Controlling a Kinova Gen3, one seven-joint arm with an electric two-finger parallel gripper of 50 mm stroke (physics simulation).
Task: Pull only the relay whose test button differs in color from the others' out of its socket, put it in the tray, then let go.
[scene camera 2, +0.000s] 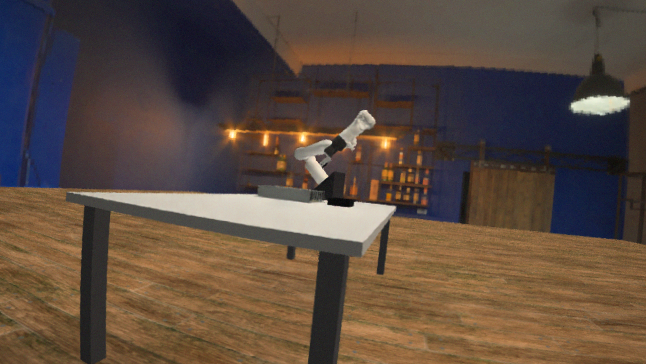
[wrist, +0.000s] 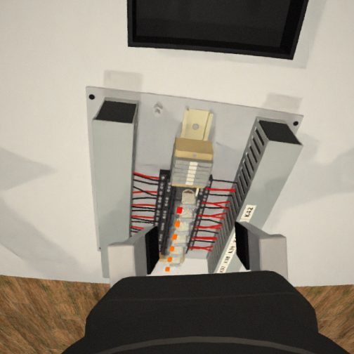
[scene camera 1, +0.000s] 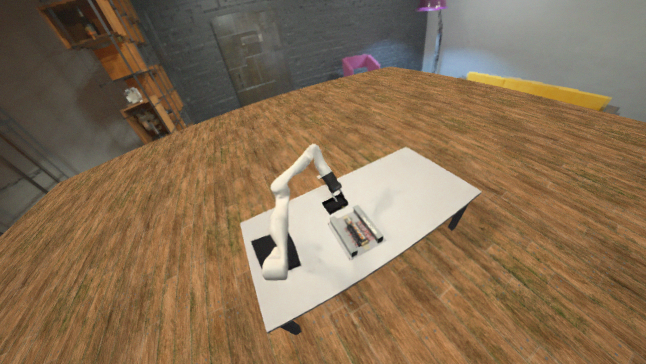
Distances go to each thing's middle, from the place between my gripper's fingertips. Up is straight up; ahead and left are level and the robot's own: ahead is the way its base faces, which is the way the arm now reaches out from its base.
Labels:
The grey panel (wrist: 231,124) lies 20 cm below my hand and 15 cm to the right of it.

